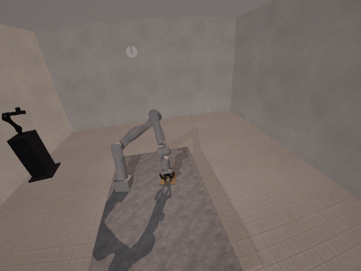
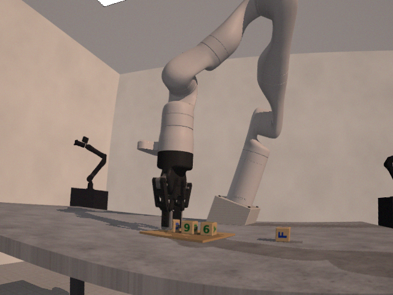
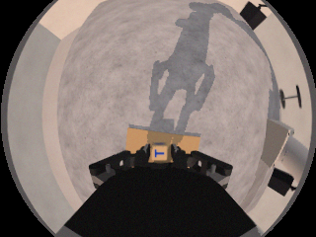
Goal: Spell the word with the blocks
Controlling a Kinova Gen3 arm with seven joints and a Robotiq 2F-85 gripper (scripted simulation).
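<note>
The E block lies 10 mm ahead of my hand, 40 mm to the left of it and 10 mm below it. From my hand the other things lie so: F block 40 mm ahead, 220 mm to the left, 10 mm below; then mat 10 mm ahead, 40 mm to the left, 20 mm below.
</note>
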